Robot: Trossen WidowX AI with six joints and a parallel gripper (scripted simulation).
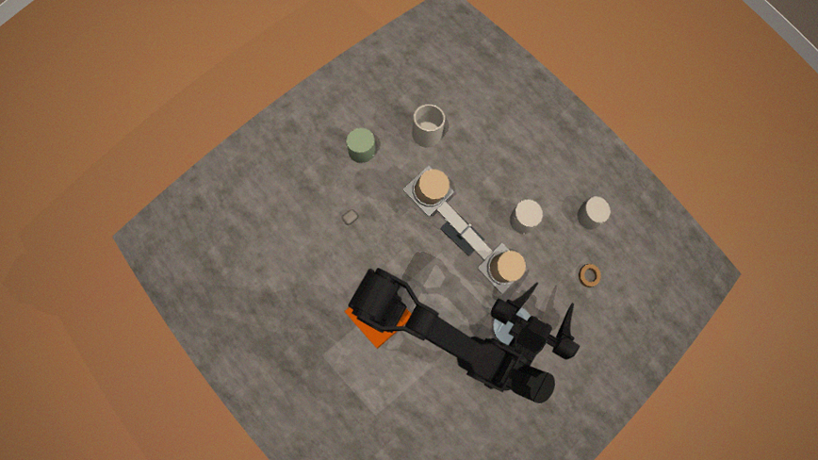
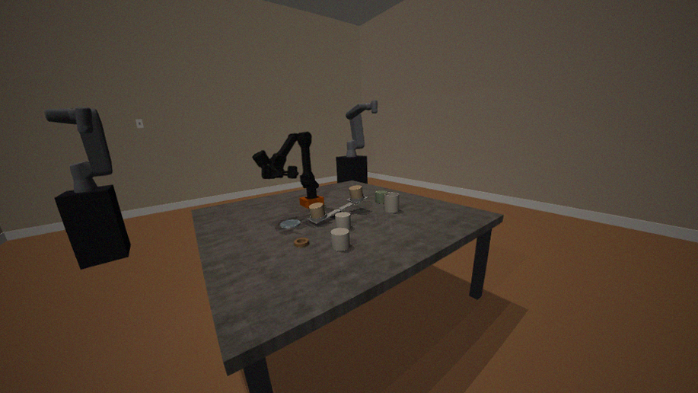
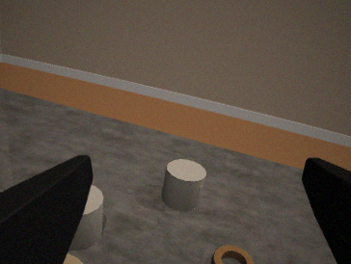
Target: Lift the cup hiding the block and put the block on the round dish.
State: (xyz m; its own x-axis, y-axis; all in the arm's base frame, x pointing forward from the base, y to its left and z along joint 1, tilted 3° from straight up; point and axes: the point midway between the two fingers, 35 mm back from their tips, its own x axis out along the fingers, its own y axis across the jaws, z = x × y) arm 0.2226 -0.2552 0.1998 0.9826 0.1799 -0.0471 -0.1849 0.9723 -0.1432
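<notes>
My gripper tip is now 220 mm above the teal block, 110 mm to the right of it and 30 mm short of it. From my gripper tip the other things lie so: pale blue round dish 260 mm below, 50 mm behind, 10 mm to the right; tan cup 380 mm to the left, 150 mm below, 40 mm ahead; small balance 240 mm to the left, 220 mm below, 40 mm ahead.
</notes>
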